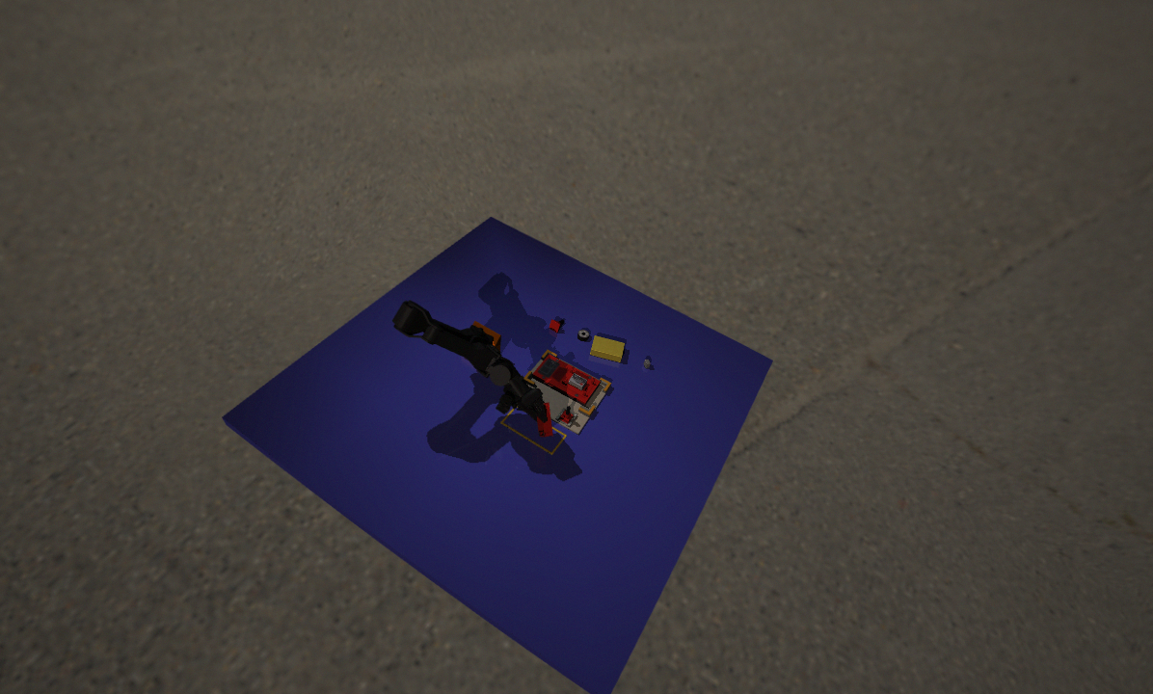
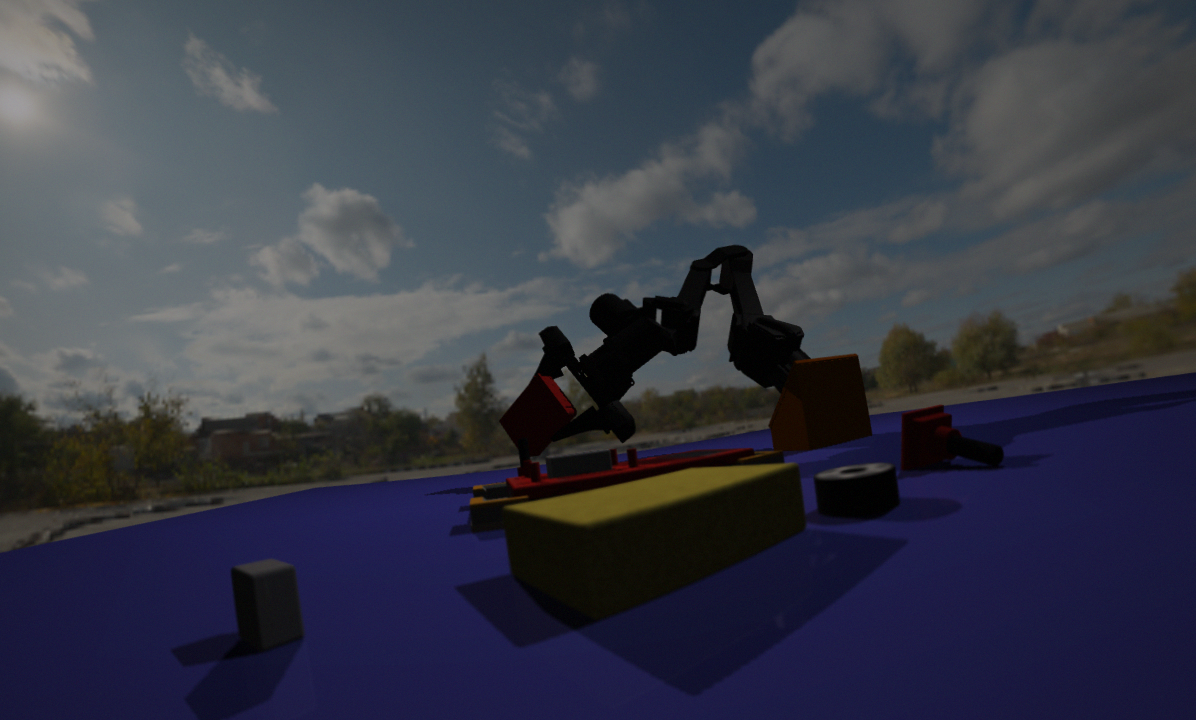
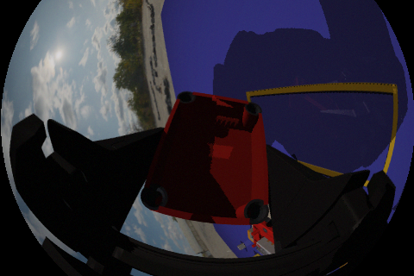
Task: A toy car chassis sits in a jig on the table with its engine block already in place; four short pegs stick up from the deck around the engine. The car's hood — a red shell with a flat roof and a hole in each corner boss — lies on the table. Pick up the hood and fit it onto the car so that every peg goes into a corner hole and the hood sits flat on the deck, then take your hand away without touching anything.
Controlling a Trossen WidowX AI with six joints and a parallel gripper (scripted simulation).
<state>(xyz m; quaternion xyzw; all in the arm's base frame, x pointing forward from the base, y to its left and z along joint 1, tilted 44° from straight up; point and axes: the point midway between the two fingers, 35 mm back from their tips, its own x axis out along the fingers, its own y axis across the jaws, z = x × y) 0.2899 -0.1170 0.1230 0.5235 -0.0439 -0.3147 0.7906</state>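
My gripper tip is 10 mm to the right of the red hood. Also, from my gripper tip: beige jig: 20 mm behind, 210 mm to the left, 70 mm below; grey engine block: 10 mm ahead, 240 mm to the left, 60 mm below; yellow block: 30 mm ahead, 430 mm to the left, 70 mm below.
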